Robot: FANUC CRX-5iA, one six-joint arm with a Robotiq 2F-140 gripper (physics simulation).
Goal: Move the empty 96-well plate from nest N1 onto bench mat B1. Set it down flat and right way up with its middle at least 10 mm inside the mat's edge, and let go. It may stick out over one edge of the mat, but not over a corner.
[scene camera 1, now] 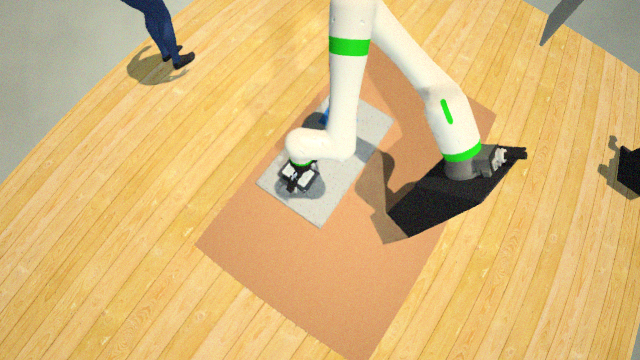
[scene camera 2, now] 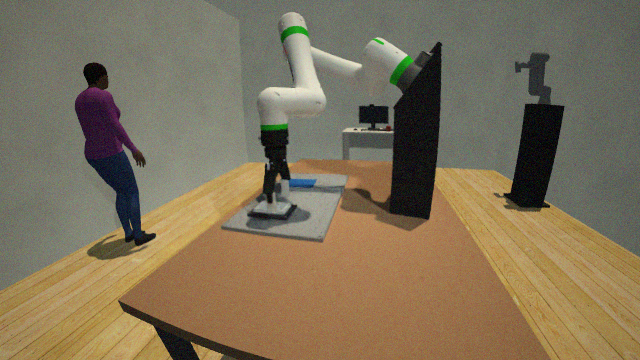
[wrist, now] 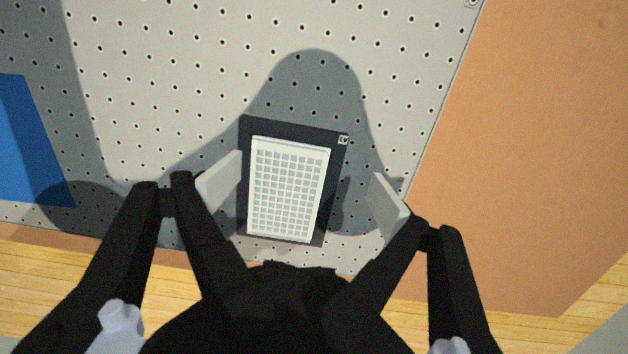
Labels:
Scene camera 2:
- my gripper: 279, 203
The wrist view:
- my gripper: 306, 175
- white 96-well plate: 286, 178

